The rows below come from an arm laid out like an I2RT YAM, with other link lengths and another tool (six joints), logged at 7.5 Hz.
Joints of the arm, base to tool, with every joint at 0 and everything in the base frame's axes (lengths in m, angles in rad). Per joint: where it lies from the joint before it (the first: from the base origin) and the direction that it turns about. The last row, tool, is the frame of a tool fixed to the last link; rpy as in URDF.
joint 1: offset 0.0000 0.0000 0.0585 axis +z
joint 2: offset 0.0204 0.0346 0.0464 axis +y
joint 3: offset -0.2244 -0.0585 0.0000 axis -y
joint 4: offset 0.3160 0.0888 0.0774 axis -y
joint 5: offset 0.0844 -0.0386 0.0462 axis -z
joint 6: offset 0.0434 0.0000 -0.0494 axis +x
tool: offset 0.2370 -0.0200 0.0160 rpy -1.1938 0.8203 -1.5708
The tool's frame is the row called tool.
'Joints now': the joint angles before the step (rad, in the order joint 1, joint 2, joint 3, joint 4, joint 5, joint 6). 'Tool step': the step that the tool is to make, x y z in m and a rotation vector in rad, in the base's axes. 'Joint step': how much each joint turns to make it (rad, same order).
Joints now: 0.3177, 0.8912, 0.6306, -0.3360, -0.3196, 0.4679
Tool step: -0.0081, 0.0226, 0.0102, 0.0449, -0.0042, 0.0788
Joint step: -0.0001, 0.0116, 0.0126, 0.0134, -0.0885, -0.0101
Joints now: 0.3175, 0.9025, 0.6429, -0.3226, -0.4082, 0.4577
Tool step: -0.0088, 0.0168, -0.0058, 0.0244, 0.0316, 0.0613
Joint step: 0.0013, 0.0426, 0.0177, -0.0004, -0.0682, -0.0069
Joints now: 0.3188, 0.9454, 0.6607, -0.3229, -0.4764, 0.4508
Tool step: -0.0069, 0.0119, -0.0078, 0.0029, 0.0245, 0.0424
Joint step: 0.0101, 0.0396, 0.0168, -0.0050, -0.0324, -0.0116
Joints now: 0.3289, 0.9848, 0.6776, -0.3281, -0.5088, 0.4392
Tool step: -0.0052, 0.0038, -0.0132, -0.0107, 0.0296, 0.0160
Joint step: 0.0071, 0.0297, 0.0052, -0.0102, -0.0068, -0.0066
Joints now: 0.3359, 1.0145, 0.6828, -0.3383, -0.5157, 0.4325
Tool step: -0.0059, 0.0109, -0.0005, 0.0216, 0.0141, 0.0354
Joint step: 0.0042, 0.0218, 0.0080, 0.0077, -0.0400, 0.0002
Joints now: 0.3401, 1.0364, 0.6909, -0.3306, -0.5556, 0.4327
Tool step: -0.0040, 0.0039, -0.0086, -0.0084, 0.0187, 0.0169
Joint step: 0.0065, 0.0263, 0.0087, -0.0077, -0.0070, -0.0092
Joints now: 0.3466, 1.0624, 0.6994, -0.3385, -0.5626, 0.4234
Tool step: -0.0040, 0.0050, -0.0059, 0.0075, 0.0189, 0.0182
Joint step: 0.0014, 0.0227, 0.0035, 0.0035, -0.0215, -0.0008
